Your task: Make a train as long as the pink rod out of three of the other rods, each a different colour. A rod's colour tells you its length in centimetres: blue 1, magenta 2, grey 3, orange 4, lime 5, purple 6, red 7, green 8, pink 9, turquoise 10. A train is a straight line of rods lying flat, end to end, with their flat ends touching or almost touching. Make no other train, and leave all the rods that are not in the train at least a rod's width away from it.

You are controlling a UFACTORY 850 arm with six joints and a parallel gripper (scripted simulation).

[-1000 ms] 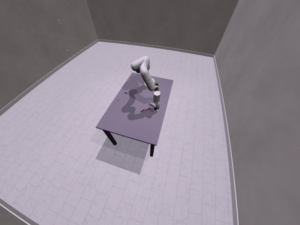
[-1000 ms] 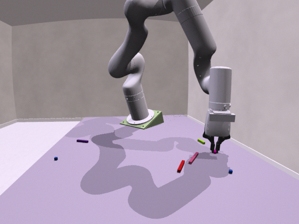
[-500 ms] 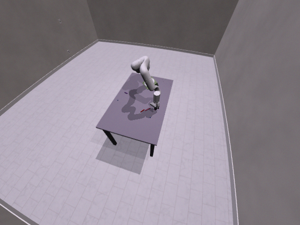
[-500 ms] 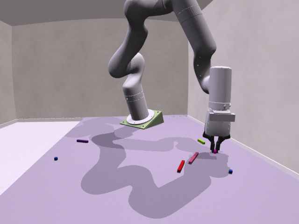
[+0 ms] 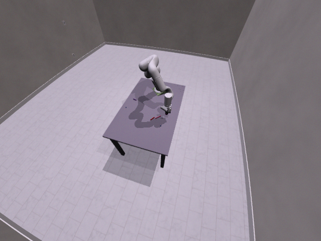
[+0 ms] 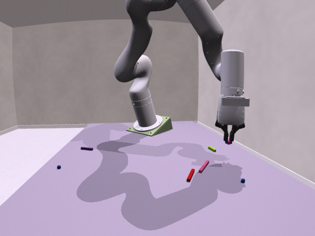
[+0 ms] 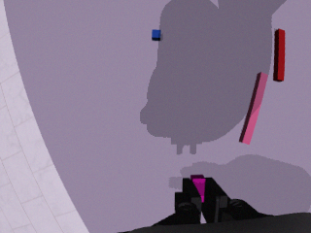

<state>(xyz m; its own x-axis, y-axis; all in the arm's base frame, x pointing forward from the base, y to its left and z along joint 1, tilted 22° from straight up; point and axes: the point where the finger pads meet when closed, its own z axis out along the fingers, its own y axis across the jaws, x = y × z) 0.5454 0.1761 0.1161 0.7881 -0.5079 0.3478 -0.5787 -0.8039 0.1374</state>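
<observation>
The pink rod lies 110 mm to the right of my hand, 90 mm below it and 10 mm ahead of it. Also, from my hand: magenta rod: 20 mm below, 10 mm ahead; lime rod: 120 mm behind, 90 mm below, 20 mm to the left; red rod: 190 mm to the right, 90 mm below, 40 mm ahead.
</observation>
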